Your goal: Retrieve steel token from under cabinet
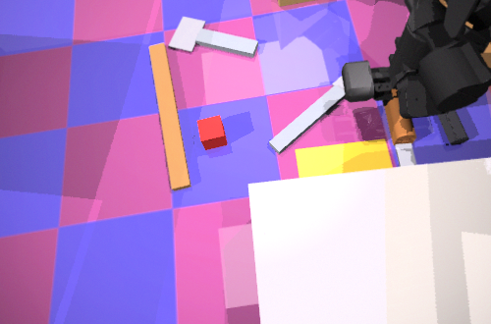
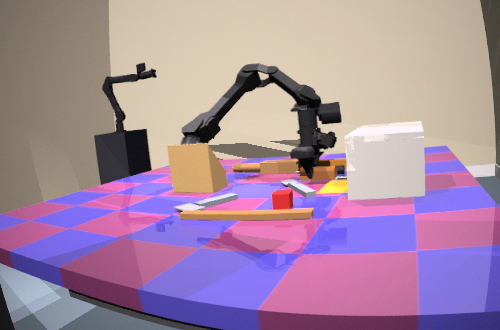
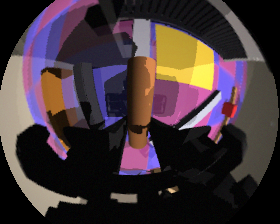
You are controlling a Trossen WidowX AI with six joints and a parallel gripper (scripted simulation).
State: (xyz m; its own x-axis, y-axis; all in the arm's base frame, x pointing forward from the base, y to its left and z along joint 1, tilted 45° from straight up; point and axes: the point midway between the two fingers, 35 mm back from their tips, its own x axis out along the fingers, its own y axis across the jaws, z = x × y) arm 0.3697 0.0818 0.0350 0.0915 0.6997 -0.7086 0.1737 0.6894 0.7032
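The black screwdriver is 70 mm to the left of my gripper tip and 10 mm ahead of it. The rest, counted from my gripper tip: wooden block: 180 mm behind, 170 mm to the left, 10 mm above; then grey paddle-ended bar: 100 mm to the right, 40 mm behind; then flat steel token: 280 mm ahead, 80 mm to the right.
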